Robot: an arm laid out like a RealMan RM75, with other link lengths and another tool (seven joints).
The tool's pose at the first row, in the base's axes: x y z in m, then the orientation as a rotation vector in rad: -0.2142 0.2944 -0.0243 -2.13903 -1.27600 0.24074
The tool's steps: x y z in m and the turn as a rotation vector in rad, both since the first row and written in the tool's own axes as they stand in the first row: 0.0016 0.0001 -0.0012 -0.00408 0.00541 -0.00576; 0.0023 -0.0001 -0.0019 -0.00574 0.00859 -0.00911; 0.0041 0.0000 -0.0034 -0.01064 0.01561 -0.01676; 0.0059 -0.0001 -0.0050 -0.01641 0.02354 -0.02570; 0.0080 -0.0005 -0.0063 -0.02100 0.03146 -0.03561; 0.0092 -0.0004 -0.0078 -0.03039 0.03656 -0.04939; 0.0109 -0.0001 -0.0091 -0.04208 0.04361 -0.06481; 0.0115 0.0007 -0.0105 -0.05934 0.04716 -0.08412; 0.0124 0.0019 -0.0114 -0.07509 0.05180 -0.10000; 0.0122 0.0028 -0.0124 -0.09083 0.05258 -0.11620
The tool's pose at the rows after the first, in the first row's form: -0.2128 0.2952 -0.0232 -2.13777 -1.28045 0.22997; -0.2122 0.2956 -0.0224 -2.13641 -1.28275 0.22410; -0.2106 0.2964 -0.0210 -2.13424 -1.28851 0.21028; -0.2090 0.2973 -0.0194 -2.13170 -1.29538 0.19439; -0.2076 0.2987 -0.0178 -2.12743 -1.30276 0.17882; -0.2062 0.2990 -0.0165 -2.12473 -1.31750 0.16178; -0.2045 0.2998 -0.0154 -2.12231 -1.33359 0.14048; -0.2030 0.2994 -0.0147 -2.12196 -1.35774 0.11783; -0.2013 0.2994 -0.0145 -2.12244 -1.37712 0.09625; -0.2003 0.2985 -0.0143 -2.12306 -1.39908 0.07863
